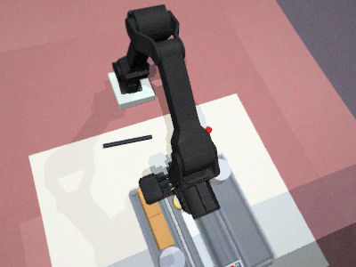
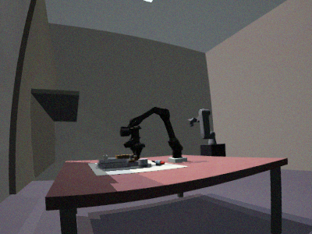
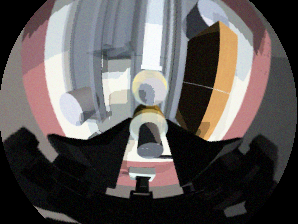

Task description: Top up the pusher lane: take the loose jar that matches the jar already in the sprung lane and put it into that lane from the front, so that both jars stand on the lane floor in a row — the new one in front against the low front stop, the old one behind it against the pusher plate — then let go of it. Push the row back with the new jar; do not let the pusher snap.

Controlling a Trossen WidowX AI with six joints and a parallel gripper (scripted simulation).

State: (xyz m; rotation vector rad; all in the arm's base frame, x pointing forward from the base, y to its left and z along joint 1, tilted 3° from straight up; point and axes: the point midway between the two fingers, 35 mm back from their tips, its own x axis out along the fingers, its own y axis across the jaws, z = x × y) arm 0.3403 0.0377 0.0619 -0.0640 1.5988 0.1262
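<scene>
The grey lane rack lies 140 mm ahead of my gripper tip, 40 mm to the left of it and 30 mm below it. The rest, counted from my gripper tip: red mark (220 mm ahead, 60 mm to the left, 20 mm above); dark bar (170 mm behind, 90 mm to the right, 50 mm below).
</scene>
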